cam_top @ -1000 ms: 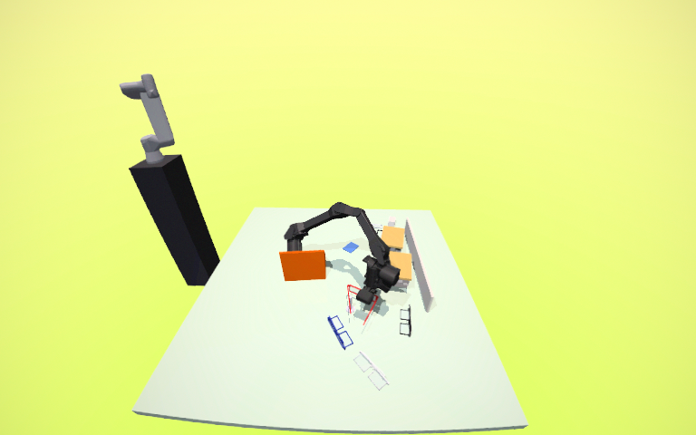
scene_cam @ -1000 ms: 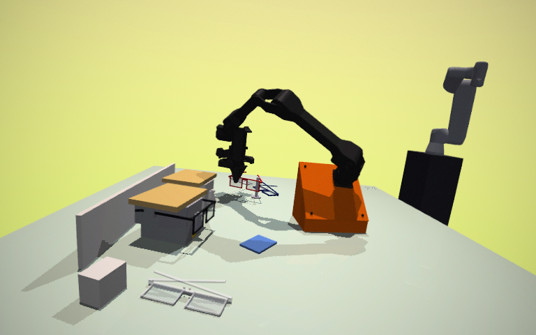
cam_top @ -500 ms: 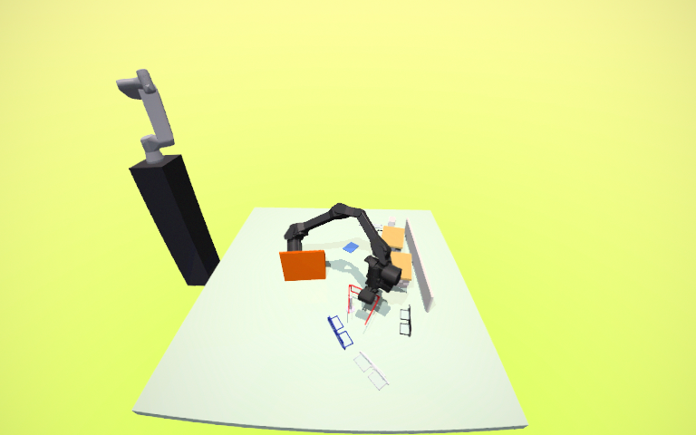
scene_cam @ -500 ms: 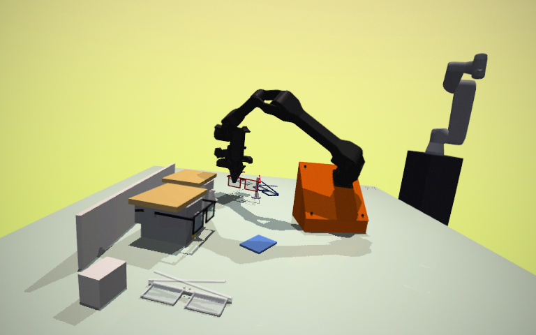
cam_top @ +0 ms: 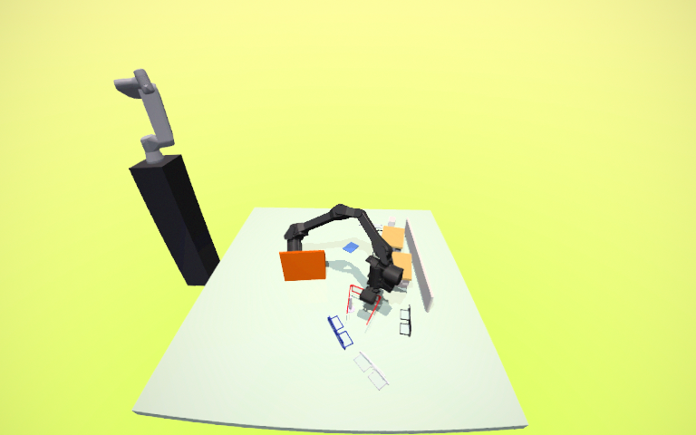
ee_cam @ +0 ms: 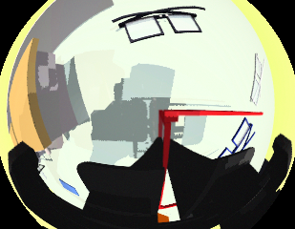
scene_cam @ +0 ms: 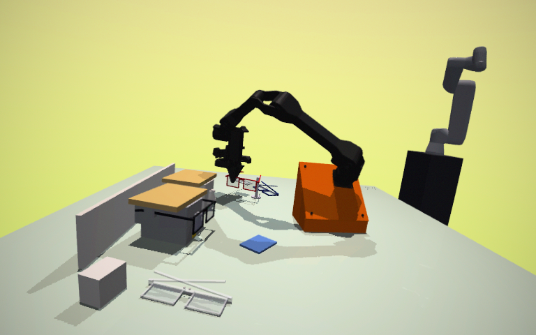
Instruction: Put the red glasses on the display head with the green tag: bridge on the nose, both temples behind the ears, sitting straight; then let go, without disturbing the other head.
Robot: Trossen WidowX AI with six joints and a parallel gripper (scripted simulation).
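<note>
Right now my gripper tip is 100 mm past the small post, 30 mm above it and 20 mm to the left of it. The rest, counted from my gripper tip: blue pad 400 mm to the left, 80 mm behind, 60 mm below.
</note>
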